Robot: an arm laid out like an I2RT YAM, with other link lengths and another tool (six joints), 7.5 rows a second.
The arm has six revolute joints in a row. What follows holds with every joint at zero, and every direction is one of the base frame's.
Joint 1 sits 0.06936 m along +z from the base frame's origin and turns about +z.
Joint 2 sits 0.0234 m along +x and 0.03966 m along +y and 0.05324 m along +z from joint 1 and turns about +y.
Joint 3 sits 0.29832 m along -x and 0.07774 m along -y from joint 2 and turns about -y.
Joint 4 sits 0.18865 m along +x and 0.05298 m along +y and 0.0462 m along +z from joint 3 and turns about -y.
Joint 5 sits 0.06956 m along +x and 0.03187 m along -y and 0.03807 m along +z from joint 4 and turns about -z.
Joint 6 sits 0.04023 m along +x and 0.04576 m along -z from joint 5 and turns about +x.
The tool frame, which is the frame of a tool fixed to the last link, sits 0.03 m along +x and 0.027 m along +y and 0.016 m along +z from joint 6; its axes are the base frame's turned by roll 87.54, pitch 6.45 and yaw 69.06 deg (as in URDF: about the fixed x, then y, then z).
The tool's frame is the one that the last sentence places.
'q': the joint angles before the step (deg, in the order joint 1, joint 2, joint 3, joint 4, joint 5, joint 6). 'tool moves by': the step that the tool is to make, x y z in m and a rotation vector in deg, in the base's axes. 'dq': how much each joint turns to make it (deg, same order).
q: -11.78, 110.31, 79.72, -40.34, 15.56, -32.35
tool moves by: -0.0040, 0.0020, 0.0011, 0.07, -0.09, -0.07
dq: 0.19, -0.88, -1.04, 0.16, 0.00, 0.28
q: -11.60, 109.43, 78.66, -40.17, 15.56, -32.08
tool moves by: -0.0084, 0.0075, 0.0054, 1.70, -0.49, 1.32
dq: 0.53, -2.11, -1.67, -0.25, -1.93, -0.18
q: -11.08, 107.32, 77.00, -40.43, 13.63, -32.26
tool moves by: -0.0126, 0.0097, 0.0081, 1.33, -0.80, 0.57
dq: 0.96, -3.24, -2.36, -0.53, -1.24, 0.88
